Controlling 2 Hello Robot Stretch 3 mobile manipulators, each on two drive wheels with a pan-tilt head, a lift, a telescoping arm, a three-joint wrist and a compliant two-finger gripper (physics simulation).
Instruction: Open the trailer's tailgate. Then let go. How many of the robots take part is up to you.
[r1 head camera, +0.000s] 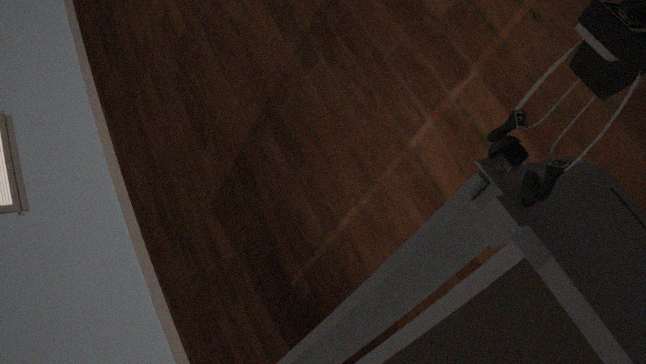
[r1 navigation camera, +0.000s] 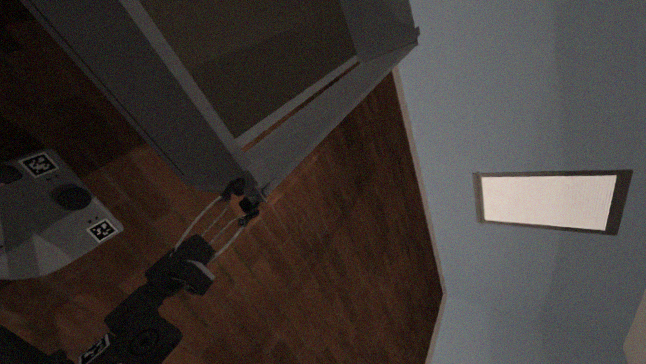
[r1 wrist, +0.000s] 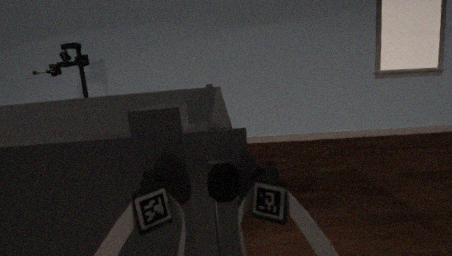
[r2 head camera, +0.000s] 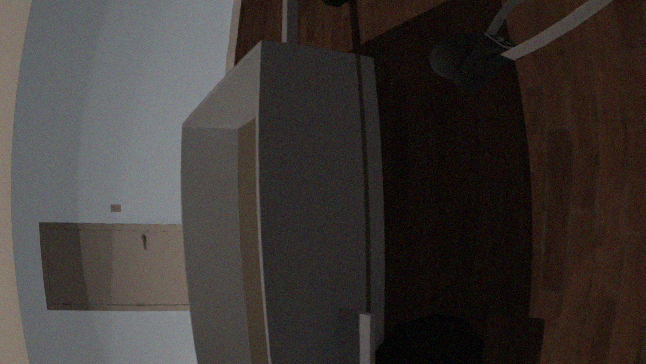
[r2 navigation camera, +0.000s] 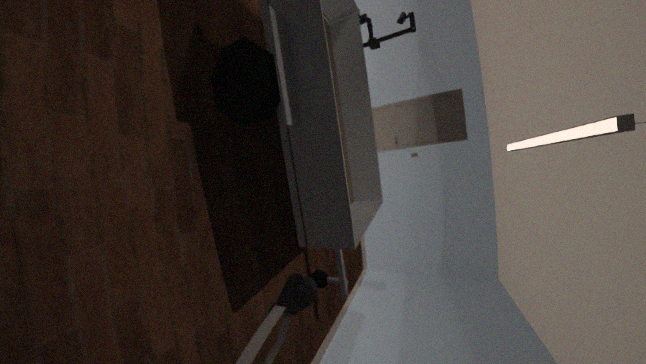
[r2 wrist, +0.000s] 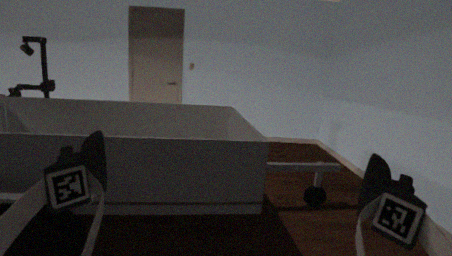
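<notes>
The grey trailer (r1 head camera: 590, 240) (r1 navigation camera: 165, 115) (r1 wrist: 60, 175) (r2 head camera: 315, 175) (r2 navigation camera: 320, 150) (r2 wrist: 185, 170) has an open-topped bed. Its tailgate (r1 head camera: 425, 260) (r1 navigation camera: 310, 130) stands roughly upright, with a strip of floor showing between it and the bed. A black knob (r1 head camera: 512, 151) (r1 navigation camera: 246, 204) (r1 wrist: 223, 182) sits at the tailgate's near corner. My r1 gripper (r1 head camera: 515, 161) (r1 navigation camera: 242, 201) (r1 wrist: 215, 175) is partly open, its fingers on both sides of the knob; a gap shows on the left in the wrist view, and contact is unclear. My r2 gripper (r2 wrist: 235, 167) is wide open, away from the tailgate.
A drawbar (r2 wrist: 300, 166) with a small wheel (r2 wrist: 315, 196) extends from the trailer's other end. A dark wheel (r2 navigation camera: 245, 82) is under its side. A robot mast shows beyond the trailer in both wrist views (r1 wrist: 82, 75) (r2 wrist: 44, 65). Walls, a door (r2 wrist: 156, 55) and a window (r1 navigation camera: 547, 200) (r1 wrist: 411, 35) surround it.
</notes>
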